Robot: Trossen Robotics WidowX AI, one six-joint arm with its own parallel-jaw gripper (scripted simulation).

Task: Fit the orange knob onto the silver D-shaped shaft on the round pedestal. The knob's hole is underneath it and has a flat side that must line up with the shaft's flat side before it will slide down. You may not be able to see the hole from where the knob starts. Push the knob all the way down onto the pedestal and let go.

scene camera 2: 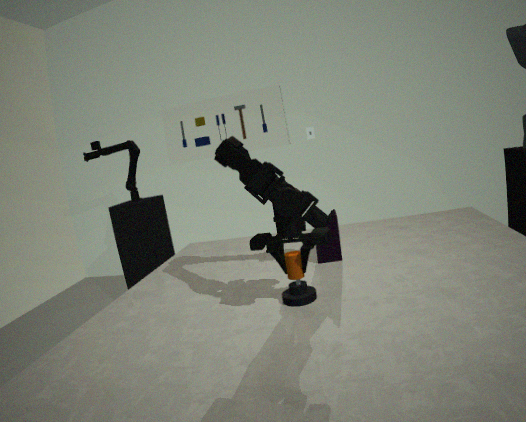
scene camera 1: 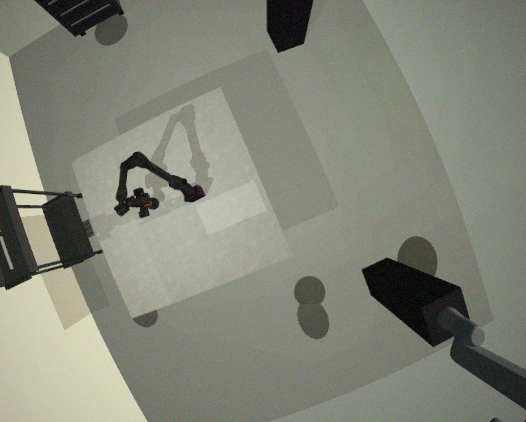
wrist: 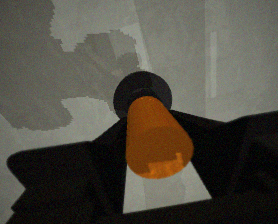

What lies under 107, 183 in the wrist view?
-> My gripper.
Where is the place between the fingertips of my gripper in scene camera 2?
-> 295, 273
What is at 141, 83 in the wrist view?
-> A round pedestal.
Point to an orange knob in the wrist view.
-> At 157, 147
